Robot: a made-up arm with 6 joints.
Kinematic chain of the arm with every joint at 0, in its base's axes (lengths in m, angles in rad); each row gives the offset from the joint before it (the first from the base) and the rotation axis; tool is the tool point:
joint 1: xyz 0 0 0.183 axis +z
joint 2: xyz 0 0.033 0 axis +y
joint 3: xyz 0 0 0.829 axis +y
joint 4: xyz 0 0 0.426 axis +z
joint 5: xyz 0 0 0 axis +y
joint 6: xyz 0 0 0.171 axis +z
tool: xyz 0 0 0
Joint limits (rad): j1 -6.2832..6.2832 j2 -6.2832..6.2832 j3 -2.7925..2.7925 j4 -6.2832..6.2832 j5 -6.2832..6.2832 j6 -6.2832..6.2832
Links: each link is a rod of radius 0.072 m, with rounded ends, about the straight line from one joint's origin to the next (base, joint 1, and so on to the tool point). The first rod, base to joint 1, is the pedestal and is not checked.
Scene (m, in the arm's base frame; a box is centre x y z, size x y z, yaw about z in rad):
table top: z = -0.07
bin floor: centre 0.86 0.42 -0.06 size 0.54 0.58 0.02 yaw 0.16
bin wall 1: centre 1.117 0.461 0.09 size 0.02 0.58 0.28 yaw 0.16
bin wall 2: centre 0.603 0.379 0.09 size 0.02 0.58 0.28 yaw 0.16
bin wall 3: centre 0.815 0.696 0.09 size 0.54 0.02 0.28 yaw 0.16
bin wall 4: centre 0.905 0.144 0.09 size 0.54 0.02 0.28 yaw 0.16
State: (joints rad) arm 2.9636 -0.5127 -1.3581 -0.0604 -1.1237 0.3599
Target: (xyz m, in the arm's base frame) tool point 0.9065 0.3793 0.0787
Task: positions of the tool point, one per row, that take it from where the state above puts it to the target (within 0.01 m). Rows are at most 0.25 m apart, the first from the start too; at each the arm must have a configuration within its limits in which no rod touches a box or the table.
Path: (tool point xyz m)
1: 0.8901 -0.0170 0.5687
2: 0.9212 0.1762 0.5232
3: 0.9065 0.3793 0.4741
4: 0.9247 0.3876 0.2745
5: 0.9065 0.3793 0.0787

